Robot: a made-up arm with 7 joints.
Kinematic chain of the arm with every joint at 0, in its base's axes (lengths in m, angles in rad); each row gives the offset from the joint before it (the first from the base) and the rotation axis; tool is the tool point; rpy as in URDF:
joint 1: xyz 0 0 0 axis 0.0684 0.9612 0.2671
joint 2: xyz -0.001 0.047 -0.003 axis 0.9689 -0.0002 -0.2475
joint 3: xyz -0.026 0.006 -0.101 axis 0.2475 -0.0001 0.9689
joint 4: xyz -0.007 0 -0.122 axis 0.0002 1 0
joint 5: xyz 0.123 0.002 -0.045 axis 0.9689 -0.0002 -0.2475
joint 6: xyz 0.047 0 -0.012 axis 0.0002 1 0
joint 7: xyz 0.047 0 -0.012 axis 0.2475 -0.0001 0.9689
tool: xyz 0 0 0 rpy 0 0.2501 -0.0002
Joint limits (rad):
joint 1: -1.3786..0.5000
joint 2: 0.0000..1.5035
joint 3: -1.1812..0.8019
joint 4: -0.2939..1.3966
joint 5: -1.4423..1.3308
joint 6: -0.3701..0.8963
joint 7: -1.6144..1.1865
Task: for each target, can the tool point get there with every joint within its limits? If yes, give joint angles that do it. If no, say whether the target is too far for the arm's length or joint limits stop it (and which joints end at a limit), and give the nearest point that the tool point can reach.
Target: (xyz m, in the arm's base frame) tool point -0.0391 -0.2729 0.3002
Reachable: no: joint limits stop it (at a limit: joint 1, joint 2, joint 4, joint 6) | nearest point 0.1766 -0.1787 0.0636 | short by 0.334 m
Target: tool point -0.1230 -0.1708 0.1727
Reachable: no: joint limits stop it (at a limit: joint 1, joint 2, joint 4, joint 6) | nearest point 0.1415 -0.2058 0.0134 | short by 0.311 m
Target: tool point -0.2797 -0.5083 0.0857
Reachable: no: too far | nearest point -0.0625 -0.1694 -0.1838 | short by 0.484 m
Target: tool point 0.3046 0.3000 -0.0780
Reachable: yes | joints -0.6903 0.6774 0.5458 0.3140 0.2290 0.4021 0.5118
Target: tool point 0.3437 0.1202 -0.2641
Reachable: yes | joints -0.8779 0.6627 -0.9349 0.8023 0.7720 -0.0557 0.1284
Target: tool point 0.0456 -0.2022 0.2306
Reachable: no: joint limits stop it (at a limit: joint 1, joint 2, joint 4, joint 6) | nearest point 0.1885 -0.1653 0.0789 | short by 0.212 m
